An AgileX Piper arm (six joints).
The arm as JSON. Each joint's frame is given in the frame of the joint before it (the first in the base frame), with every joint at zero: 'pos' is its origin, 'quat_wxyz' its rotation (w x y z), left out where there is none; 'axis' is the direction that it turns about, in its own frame. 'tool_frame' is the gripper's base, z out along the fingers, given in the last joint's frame.
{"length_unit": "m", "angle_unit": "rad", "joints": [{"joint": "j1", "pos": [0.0, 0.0, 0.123], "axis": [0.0, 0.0, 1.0]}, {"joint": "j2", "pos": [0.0, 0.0, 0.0], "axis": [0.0, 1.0, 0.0]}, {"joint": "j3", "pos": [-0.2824, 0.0, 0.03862], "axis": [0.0, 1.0, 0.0]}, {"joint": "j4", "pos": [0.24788, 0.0, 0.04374], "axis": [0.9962, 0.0, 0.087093]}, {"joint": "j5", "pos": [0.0, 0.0, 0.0], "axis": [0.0, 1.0, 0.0]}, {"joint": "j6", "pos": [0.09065, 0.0, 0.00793], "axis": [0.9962, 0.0, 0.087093]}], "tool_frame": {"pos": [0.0, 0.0, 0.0], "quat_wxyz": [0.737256, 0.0, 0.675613, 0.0]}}
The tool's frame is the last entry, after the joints.
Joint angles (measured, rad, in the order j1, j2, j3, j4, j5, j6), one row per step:
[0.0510, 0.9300, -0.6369, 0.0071, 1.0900, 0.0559]
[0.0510, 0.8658, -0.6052, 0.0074, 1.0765, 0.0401]
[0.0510, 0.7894, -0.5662, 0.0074, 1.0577, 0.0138]
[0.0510, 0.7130, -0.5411, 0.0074, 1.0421, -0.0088]
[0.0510, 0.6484, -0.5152, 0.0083, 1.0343, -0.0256]
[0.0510, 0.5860, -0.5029, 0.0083, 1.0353, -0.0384]
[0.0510, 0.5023, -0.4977, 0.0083, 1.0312, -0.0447]
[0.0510, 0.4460, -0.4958, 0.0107, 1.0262, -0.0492]
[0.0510, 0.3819, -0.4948, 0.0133, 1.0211, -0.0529]
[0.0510, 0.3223, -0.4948, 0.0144, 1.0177, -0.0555]
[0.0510, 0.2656, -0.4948, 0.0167, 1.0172, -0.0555]
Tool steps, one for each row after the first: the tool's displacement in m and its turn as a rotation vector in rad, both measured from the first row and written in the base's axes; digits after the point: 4 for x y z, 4 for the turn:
[-0.0109, -0.0005, 0.0000, -0.0020, -0.0463, 0.0150]
[-0.0233, -0.0012, -0.0013, -0.0080, -0.1030, 0.0396]
[-0.0343, -0.0017, 0.0003, -0.0139, -0.1704, 0.0602]
[-0.0441, -0.0022, -0.0006, -0.0183, -0.2172, 0.0752]
[-0.0532, -0.0026, 0.0012, -0.0227, -0.2666, 0.0863]
[-0.0645, -0.0032, 0.0063, -0.0249, -0.3494, 0.0906]
[-0.0721, -0.0034, 0.0099, -0.0243, -0.4089, 0.0933]
[-0.0810, -0.0037, 0.0137, -0.0233, -0.4772, 0.0950]
[-0.0895, -0.0040, 0.0170, -0.0234, -0.5403, 0.0959]
[-0.0980, -0.0043, 0.0195, -0.0210, -0.5975, 0.0947]

